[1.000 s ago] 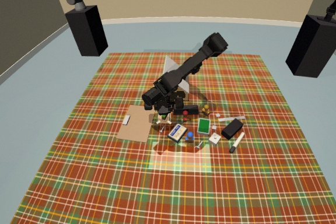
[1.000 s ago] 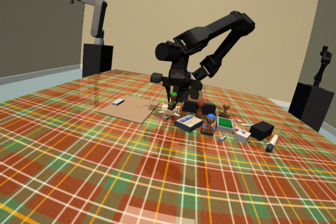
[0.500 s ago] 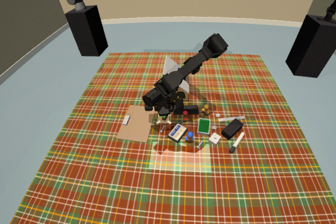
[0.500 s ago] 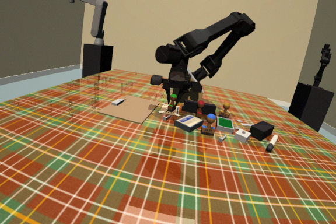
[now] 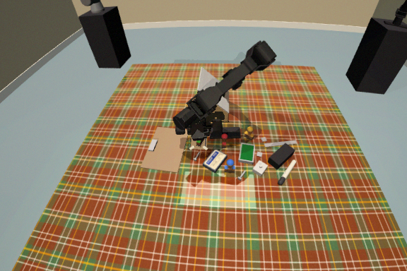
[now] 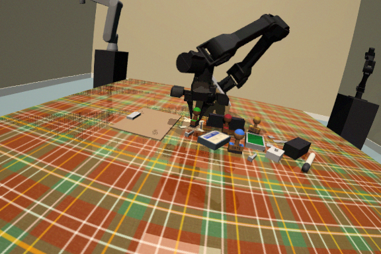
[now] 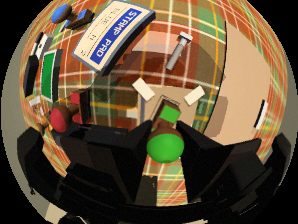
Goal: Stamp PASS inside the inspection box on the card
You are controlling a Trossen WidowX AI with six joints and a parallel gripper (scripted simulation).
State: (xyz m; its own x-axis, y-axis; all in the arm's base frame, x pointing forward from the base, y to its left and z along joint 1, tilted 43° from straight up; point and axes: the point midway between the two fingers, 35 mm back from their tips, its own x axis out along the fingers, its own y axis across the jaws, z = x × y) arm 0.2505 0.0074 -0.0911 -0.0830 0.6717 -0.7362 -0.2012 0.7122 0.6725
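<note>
My gripper tip is right at the green stamp. From my gripper tip the other things lie so: blue-topped pad box (90 mm ahead, 80 mm to the left, 10 mm below); then white card (30 mm below, 20 mm behind, 10 mm to the right); then red stamp (110 mm to the left, 10 mm behind).
</note>
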